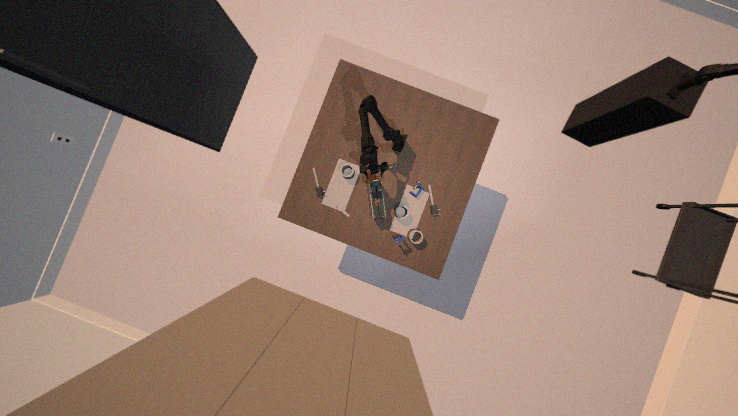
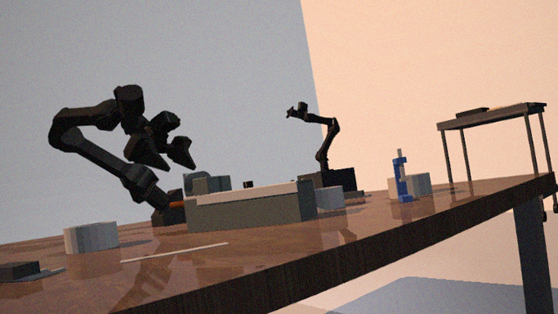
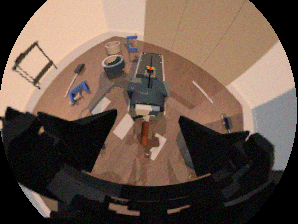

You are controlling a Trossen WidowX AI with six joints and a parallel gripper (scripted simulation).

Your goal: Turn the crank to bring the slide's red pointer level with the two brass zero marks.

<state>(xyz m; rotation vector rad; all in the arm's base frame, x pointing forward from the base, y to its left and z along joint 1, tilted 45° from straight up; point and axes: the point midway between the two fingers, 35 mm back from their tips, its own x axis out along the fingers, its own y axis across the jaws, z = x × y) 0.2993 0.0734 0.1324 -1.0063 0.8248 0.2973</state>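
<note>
My gripper tip is 80 mm above the crank handle, 20 mm past it and 10 mm to the left of it. Also, from my gripper tip: red pointer: 130 mm ahead, 90 mm to the left, 60 mm below; thin white rod: 310 mm ahead, 140 mm below, 120 mm to the right.
</note>
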